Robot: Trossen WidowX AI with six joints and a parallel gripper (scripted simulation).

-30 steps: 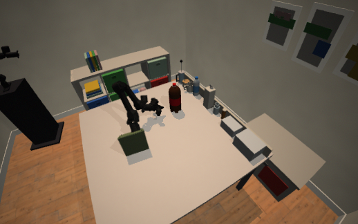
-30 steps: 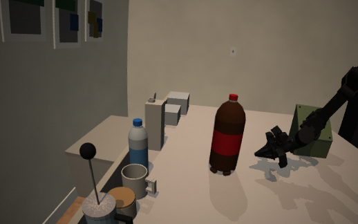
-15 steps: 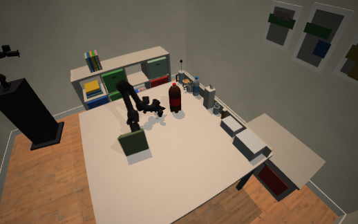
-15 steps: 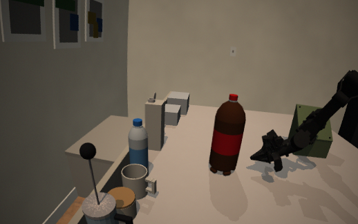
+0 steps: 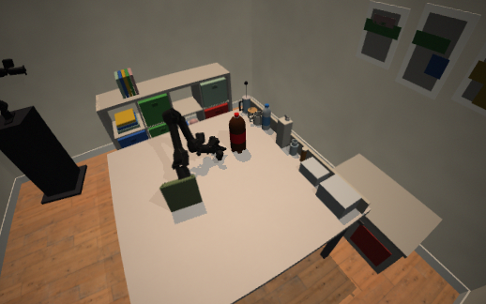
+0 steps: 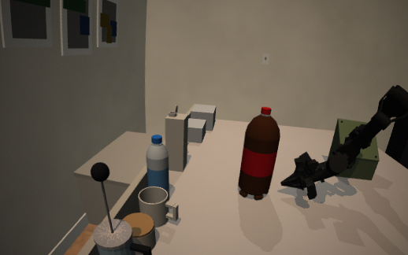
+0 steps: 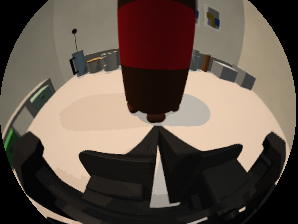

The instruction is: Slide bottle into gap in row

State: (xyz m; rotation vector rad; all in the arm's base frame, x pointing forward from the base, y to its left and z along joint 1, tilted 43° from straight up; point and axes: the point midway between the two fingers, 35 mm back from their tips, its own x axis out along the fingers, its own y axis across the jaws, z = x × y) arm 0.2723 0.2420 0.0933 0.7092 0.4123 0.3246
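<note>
My gripper is now 12 cm short of the dark cola bottle, 9 cm below it and 2 cm to the right of it. Also, from my hand: water bottle: 40 cm ahead, 17 cm to the left, 5 cm above; lidded jar: 36 cm to the left, 36 cm ahead, 2 cm below.
</note>
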